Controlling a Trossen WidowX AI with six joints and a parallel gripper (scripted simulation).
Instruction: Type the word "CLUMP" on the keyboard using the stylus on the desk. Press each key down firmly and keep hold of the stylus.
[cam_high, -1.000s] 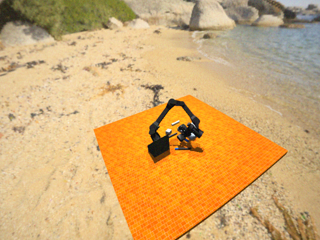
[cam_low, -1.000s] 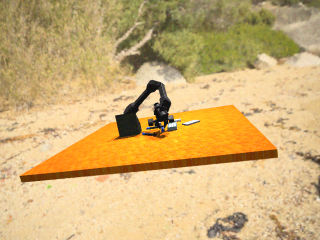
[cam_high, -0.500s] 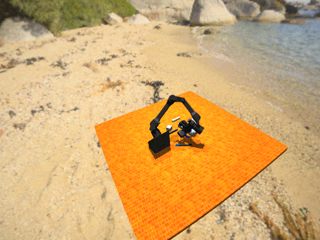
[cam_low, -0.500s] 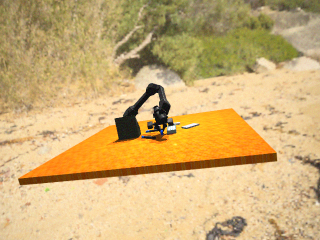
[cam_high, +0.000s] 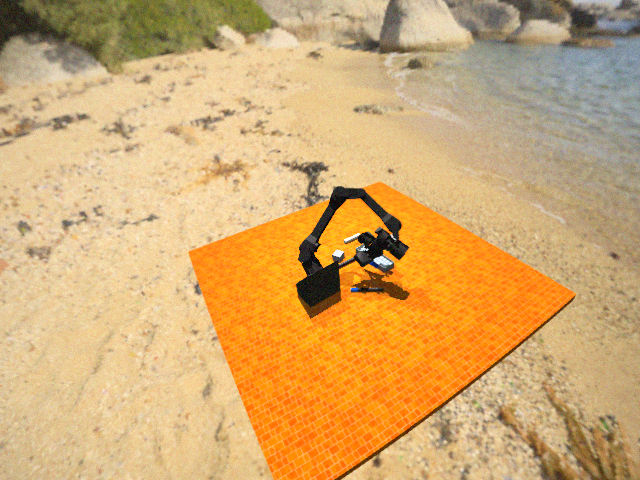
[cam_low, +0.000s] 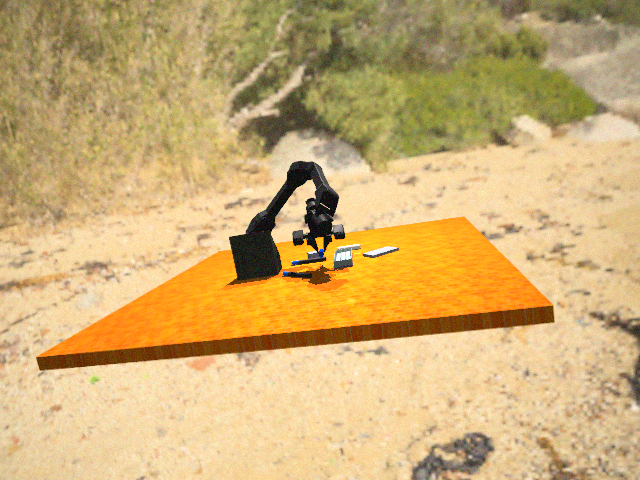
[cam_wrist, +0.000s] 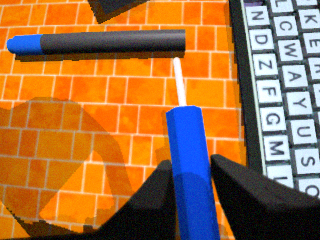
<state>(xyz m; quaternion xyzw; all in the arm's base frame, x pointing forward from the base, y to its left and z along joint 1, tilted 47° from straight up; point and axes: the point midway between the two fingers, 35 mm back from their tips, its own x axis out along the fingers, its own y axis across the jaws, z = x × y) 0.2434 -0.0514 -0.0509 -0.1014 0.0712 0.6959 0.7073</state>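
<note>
My gripper tip is now 40 mm past the small grey block, 150 mm to the right of it and 40 mm above it. From my gripper tip the other things lie so: blue stylus: 10 mm to the left.
</note>
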